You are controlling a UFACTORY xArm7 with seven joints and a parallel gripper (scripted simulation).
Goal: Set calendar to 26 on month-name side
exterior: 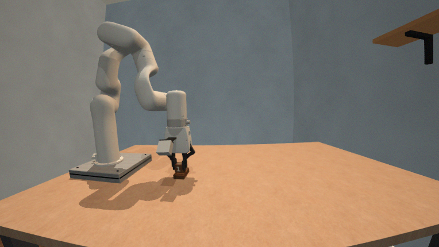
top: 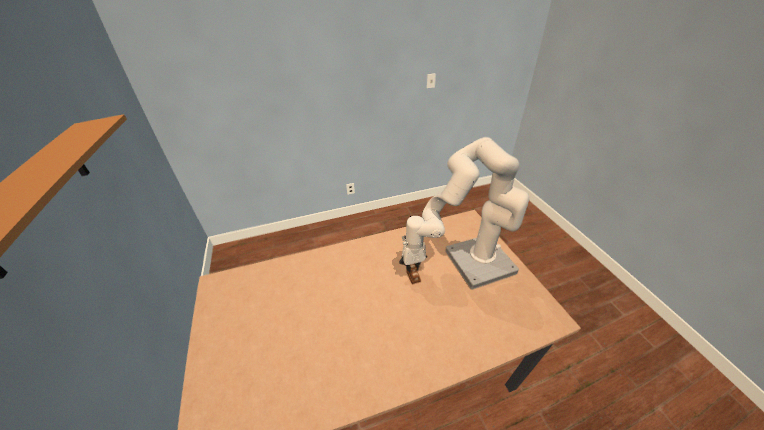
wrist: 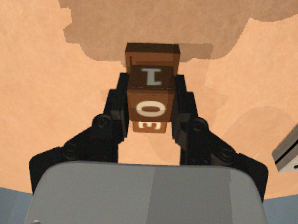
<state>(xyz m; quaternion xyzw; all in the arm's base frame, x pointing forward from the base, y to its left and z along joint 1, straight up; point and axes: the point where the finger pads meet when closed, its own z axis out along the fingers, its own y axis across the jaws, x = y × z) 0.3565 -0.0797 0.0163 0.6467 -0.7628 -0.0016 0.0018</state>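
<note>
The brown tray lies 20 mm to the left of my hand and 50 mm below it. Also, from my hand: brown cube (10 mm below).
</note>
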